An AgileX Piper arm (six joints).
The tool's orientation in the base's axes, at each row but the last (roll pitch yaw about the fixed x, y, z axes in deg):
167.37, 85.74, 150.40
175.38, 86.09, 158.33
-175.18, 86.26, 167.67
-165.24, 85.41, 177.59
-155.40, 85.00, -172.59
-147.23, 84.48, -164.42
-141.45, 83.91, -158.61
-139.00, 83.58, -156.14
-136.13, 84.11, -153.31
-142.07, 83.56, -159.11
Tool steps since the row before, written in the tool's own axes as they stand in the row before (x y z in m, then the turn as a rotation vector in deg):
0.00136, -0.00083, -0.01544, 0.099, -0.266, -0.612
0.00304, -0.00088, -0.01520, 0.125, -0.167, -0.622
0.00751, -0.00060, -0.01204, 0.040, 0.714, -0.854
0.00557, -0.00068, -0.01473, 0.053, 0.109, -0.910
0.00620, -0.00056, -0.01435, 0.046, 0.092, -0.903
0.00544, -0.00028, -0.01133, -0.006, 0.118, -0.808
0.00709, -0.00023, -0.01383, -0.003, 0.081, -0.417
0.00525, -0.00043, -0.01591, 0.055, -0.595, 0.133
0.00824, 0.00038, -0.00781, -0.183, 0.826, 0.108
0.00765, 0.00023, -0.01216, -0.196, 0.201, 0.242
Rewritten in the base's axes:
-0.01506, 0.00374, -0.00025, -0.668, -0.073, -0.059
-0.01495, 0.00368, -0.00200, -0.650, 0.025, -0.083
-0.01214, 0.00308, -0.00671, -0.606, 0.934, 0.012
-0.01467, 0.00372, -0.00440, -0.839, 0.373, 0.015
-0.01436, 0.00364, -0.00502, -0.836, 0.355, 0.022
-0.01137, 0.00295, -0.00448, -0.734, 0.352, 0.065
-0.01392, 0.00361, -0.00589, -0.373, 0.201, 0.032
-0.01580, 0.00407, -0.00384, -0.052, -0.610, -0.022
-0.00808, 0.00230, -0.00765, 0.361, 0.764, 0.115
-0.01230, 0.00350, -0.00654, 0.309, 0.128, 0.159

